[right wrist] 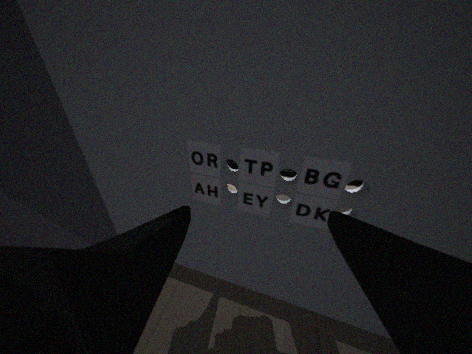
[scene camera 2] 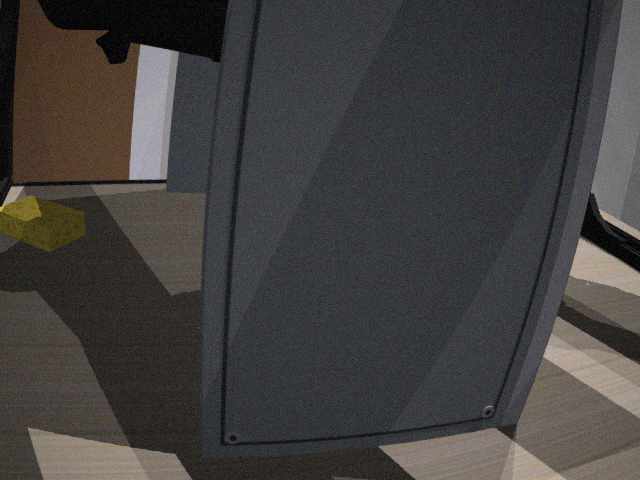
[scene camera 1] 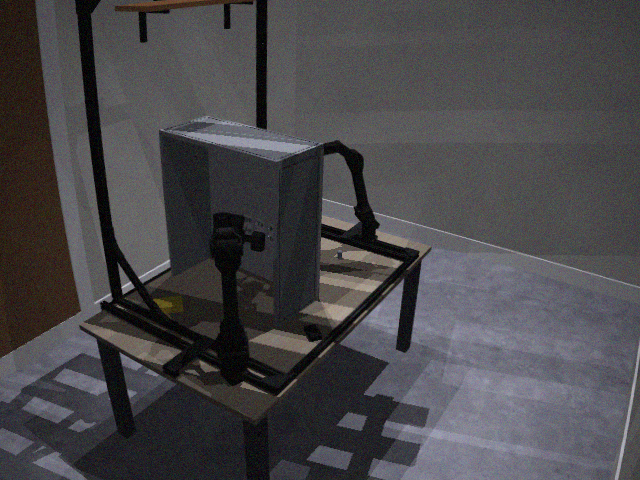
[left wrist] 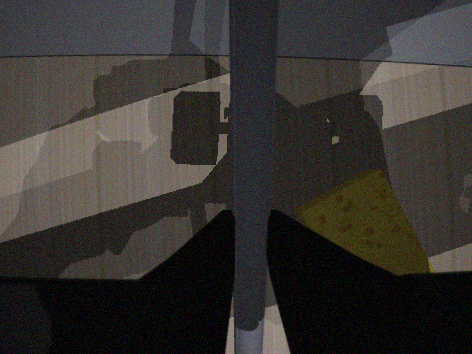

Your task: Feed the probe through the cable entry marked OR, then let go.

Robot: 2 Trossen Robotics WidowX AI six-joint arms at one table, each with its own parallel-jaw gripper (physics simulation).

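Places are measured from the left arm's base along level axes (x back, y down, z right), in centimetres.
Pixels of known places: left gripper, between the fingertips: point(left wrist: 249, 222); right gripper, between the fingertips: point(right wrist: 258, 214) point(scene camera 1: 250, 232); left arm's base, origin of its link: point(scene camera 1: 368, 237); right arm's base, origin of its link: point(scene camera 1: 235, 371).
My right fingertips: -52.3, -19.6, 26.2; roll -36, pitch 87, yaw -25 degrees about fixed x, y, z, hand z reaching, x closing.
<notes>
Ahead of a thing's pixels: the offset from my right fingertips to its top centre, as dx, dy, dz. "pt": to the spot under its first point.
The probe point(left wrist: 252, 150), a long grey rod, is held between the fingers of my left gripper point(left wrist: 249, 222), which is shut on it; it runs up the left wrist view towards a grey surface. The left gripper is hidden behind the cabinet in scene camera 1. The OR label @(pt +8.3, +0.1, +5.7) point(right wrist: 204, 160) is at the top left of the labelled group in the right wrist view, with a dark round cable entry point(right wrist: 233, 165) just right of it. No probe shows in that entry. My right gripper point(right wrist: 258, 214) is open and empty, facing the labelled panel.
A tall grey cabinet @(-2.2, -35.0, +2.8) point(scene camera 1: 299, 232) point(scene camera 2: 387, 206) stands on the table between the arms. Other labels, TP @(pt +7.0, -0.1, -0.3) point(right wrist: 259, 167), BG @(pt +5.7, +0.0, -6.1) point(right wrist: 323, 178) and AH @(pt +8.3, +4.1, +5.7) point(right wrist: 206, 190), have holes beside them. Yellow sponge shows point(scene camera 1: 170, 304) point(scene camera 2: 51, 227) point(left wrist: 370, 230). A black block @(-17.6, +19.9, -32.5) point(scene camera 1: 312, 332) lies near the table edge.
</notes>
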